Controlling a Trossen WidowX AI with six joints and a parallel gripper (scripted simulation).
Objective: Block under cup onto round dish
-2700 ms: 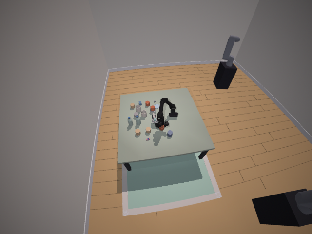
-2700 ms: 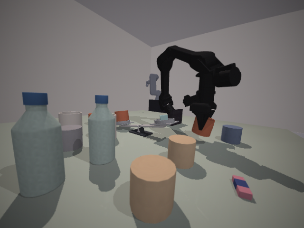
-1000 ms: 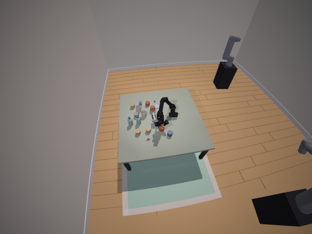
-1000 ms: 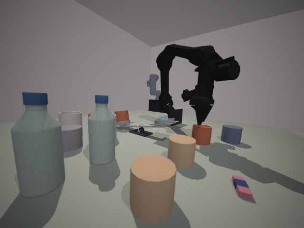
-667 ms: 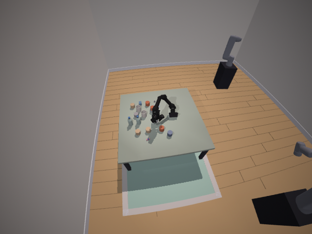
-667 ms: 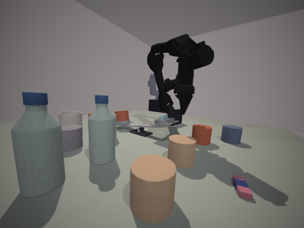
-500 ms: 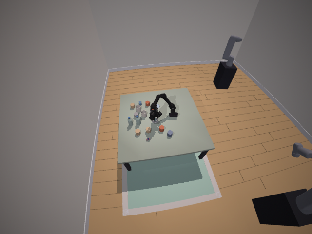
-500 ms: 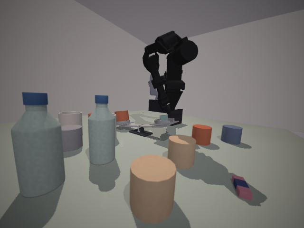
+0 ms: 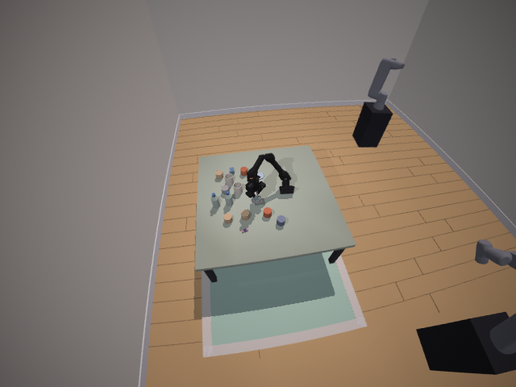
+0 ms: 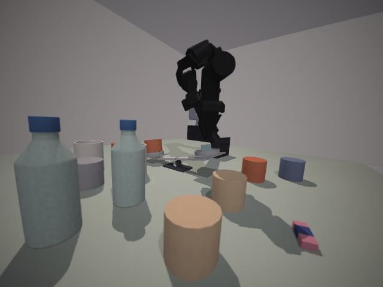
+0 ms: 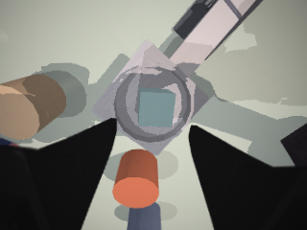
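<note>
The pale teal block lies 4 cm below my gripper tip. Round my gripper tip: blue-grey cylinder 20 cm behind, 22 cm to the left, 9 cm below; balance 2 cm ahead, 12 cm to the right, 10 cm below; balance beam 2 cm ahead, 12 cm to the right, 9 cm below.
</note>
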